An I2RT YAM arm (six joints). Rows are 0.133 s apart.
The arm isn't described. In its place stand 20 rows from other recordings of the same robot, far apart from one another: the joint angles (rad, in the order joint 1, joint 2, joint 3, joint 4, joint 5, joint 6), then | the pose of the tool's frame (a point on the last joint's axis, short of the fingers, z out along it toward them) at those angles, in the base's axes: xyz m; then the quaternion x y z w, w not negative.
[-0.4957 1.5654 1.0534 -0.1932 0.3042 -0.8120] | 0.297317 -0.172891 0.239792 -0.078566 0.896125 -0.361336 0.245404
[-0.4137 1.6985 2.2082 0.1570 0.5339 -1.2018] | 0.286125 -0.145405 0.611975 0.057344 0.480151 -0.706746 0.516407
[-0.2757 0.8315 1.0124 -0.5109 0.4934 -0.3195] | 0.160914 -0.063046 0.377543 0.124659 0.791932 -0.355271 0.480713
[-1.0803 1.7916 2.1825 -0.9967 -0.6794 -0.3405] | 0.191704 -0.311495 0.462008 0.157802 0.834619 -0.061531 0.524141
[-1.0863 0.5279 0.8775 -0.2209 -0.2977 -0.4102] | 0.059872 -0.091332 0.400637 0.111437 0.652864 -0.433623 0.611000
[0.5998 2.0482 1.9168 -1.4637 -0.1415 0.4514] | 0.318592 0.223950 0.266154 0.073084 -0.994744 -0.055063 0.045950
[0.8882 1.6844 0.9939 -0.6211 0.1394 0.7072] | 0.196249 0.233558 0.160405 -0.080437 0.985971 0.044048 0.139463
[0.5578 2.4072 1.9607 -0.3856 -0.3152 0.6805] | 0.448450 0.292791 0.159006 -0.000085 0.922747 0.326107 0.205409
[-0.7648 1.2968 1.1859 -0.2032 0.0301 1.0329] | 0.217823 -0.210515 0.366313 0.638568 0.496630 0.066485 0.584097
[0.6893 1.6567 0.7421 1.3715 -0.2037 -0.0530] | 0.255759 0.220119 0.267043 -0.271154 0.458751 0.315207 0.785282
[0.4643 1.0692 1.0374 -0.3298 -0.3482 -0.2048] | 0.209473 0.118493 0.359143 -0.359061 0.733039 0.213752 0.536693
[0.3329 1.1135 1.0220 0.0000 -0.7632 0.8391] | 0.230314 0.105673 0.378626 -0.071344 0.726584 0.575148 0.369040
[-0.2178 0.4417 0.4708 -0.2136 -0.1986 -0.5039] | 0.129948 -0.021565 0.273480 -0.171822 0.748600 -0.153138 0.621791
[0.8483 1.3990 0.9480 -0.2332 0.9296 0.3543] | 0.216716 0.202708 0.260598 -0.011006 0.830007 -0.116990 0.545234
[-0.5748 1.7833 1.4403 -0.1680 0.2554 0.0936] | 0.348606 -0.236529 0.292636 0.341533 0.787368 -0.226182 0.460704
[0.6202 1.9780 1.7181 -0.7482 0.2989 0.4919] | 0.359568 0.243925 0.259572 -0.019643 0.950670 0.023430 0.308695
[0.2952 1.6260 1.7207 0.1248 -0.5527 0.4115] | 0.352949 0.126861 0.482707 -0.177575 0.613030 0.419869 0.645268
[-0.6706 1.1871 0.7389 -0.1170 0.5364 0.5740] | 0.189495 -0.173535 0.250188 0.596262 0.612090 -0.254363 0.452899
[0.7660 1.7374 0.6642 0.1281 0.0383 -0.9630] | 0.215436 0.205345 0.098381 -0.719886 0.621888 -0.048392 0.304430
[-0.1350 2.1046 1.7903 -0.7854 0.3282 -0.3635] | 0.449072 -0.072576 0.226124 -0.071488 0.957415 -0.210740 0.183940
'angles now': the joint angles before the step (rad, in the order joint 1, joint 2, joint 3, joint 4, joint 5, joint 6). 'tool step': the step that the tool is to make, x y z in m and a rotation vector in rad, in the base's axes. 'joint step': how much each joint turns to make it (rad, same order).
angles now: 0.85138, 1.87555, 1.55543, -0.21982, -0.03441, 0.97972
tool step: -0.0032, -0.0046, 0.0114, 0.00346, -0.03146, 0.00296
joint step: -0.00081, -0.02885, -0.00075, -0.00539, 0.00752, -0.02037
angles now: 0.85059, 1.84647, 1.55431, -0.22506, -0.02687, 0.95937
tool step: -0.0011, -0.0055, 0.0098, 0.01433, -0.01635, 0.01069
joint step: -0.00766, -0.02437, -0.00022, -0.00297, -0.01470, -0.01132
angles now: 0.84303, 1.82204, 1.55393, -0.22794, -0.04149, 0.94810
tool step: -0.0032, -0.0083, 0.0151, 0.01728, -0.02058, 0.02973
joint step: -0.01016, -0.03751, 0.00344, -0.01561, -0.03358, -0.02188
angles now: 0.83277, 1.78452, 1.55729, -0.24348, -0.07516, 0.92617
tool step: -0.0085, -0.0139, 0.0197, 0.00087, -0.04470, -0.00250
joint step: -0.00656, -0.06493, -0.01016, -0.02611, 0.01063, -0.03093
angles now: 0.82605, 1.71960, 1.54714, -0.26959, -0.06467, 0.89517
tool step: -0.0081, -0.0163, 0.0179, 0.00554, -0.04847, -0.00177
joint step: -0.01270, -0.06832, -0.01917, -0.01413, 0.00308, -0.03340
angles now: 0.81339, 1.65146, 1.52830, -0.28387, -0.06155, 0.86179
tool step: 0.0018, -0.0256, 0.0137, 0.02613, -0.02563, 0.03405
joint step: -0.05843, -0.06380, -0.02610, -0.00472, -0.08567, -0.03501
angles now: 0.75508, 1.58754, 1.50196, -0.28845, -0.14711, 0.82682
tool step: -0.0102, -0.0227, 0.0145, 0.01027, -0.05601, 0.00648
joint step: -0.02939, -0.08546, -0.04211, -0.00158, -0.02321, -0.04126
